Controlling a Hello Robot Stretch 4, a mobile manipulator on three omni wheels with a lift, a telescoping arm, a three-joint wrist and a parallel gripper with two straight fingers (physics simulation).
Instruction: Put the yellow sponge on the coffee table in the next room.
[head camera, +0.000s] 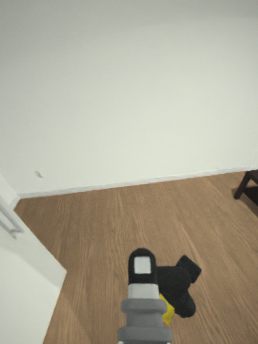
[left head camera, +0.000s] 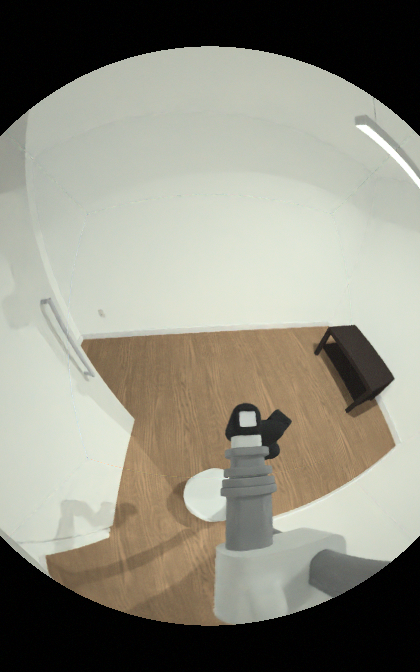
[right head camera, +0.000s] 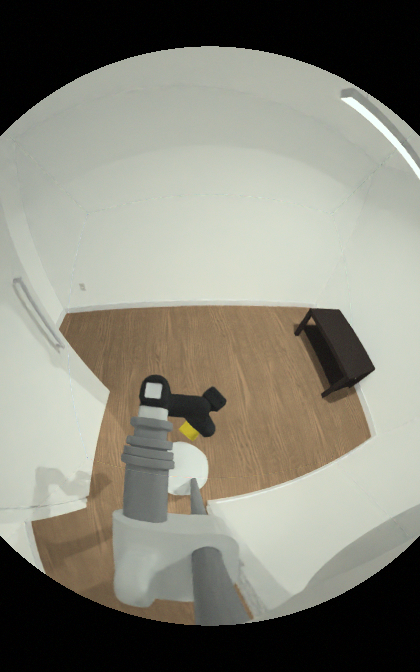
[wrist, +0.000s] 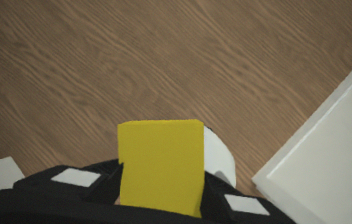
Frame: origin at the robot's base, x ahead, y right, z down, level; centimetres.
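Seen in the pictures: gripper, fingertip midpoint: (wrist: 163, 178).
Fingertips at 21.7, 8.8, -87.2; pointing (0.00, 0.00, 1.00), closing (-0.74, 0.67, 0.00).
A point is followed by its place in that frame, as x, y, z.
The yellow sponge (head camera: 167, 309) {19.0, 7.9, -88.9} (right head camera: 189, 430) (wrist: 161, 167) {22.9, 9.6, -88.9} is held between the two black fingers of my gripper (wrist: 163, 178) {21.7, 8.8, -87.2}, which is shut on it. In the wrist view it hangs above the wood floor, with a finger on each side. In the head camera view the arm hides most of the sponge. The dark brown coffee table (head camera: 254, 177) {136.6, 132.2, -41.8} (left head camera: 364, 355) (right head camera: 343, 340) stands by the wall at the right, away from the gripper. In the head camera view part of it is cut off by the right edge.
An open white door (head camera: 25, 280) {36.0, -72.4, -50.6} (left head camera: 75, 415) (right head camera: 50, 395) with a bar handle (left head camera: 66, 340) (right head camera: 37, 316) stands at the left. The round white base (left head camera: 205, 495) (right head camera: 192, 462) is below the arm. A white wall (left head camera: 350, 515) (right head camera: 280, 520) edge is near at the lower right. A far wall (head camera: 130, 110) {181.7, -5.6, -108.8} closes the room.
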